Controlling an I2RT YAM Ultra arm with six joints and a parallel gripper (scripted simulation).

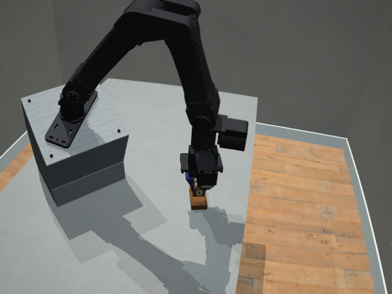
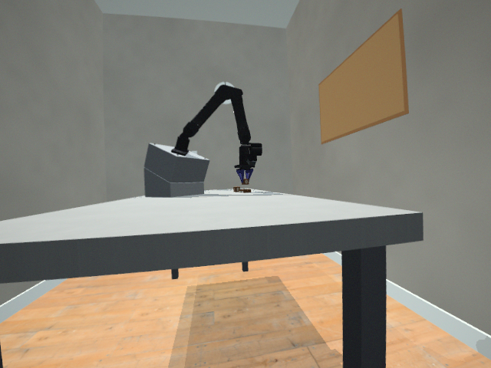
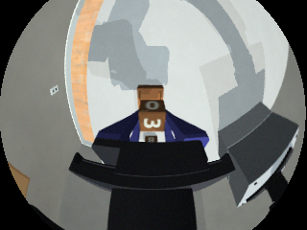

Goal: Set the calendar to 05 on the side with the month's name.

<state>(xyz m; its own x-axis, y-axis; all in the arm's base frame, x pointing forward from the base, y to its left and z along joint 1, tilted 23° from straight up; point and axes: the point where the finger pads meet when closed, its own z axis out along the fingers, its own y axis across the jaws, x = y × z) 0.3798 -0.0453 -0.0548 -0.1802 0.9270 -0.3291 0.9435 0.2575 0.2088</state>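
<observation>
My gripper is now right at the brown wooden cube. From my hand the other things lie so: brown tray 50 mm below, 20 mm to the left.
</observation>
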